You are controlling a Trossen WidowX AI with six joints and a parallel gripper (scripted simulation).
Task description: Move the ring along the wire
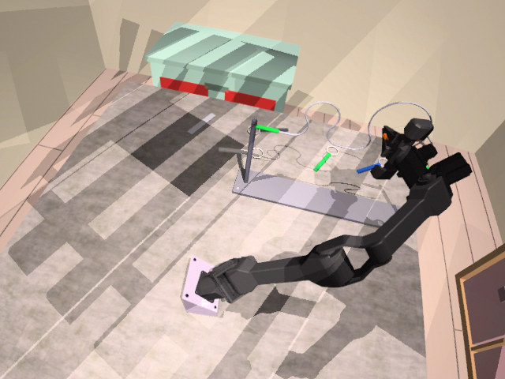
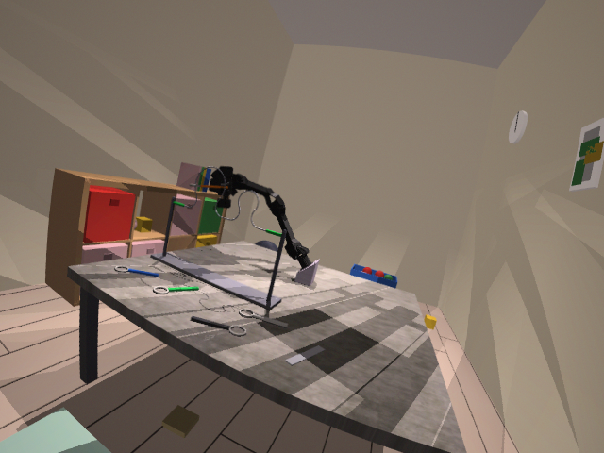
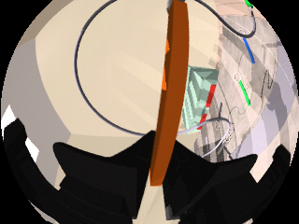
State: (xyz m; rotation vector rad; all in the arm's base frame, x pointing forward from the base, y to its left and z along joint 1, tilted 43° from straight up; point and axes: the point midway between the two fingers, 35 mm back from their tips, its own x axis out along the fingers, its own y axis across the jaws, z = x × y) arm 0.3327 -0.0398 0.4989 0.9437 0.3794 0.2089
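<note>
Now: the ring with orange handle 90 mm to the right of my gripper tip and 10 mm below it. Round my gripper tip: flat white strip: 290 mm ahead, 570 mm to the left, 390 mm below.
</note>
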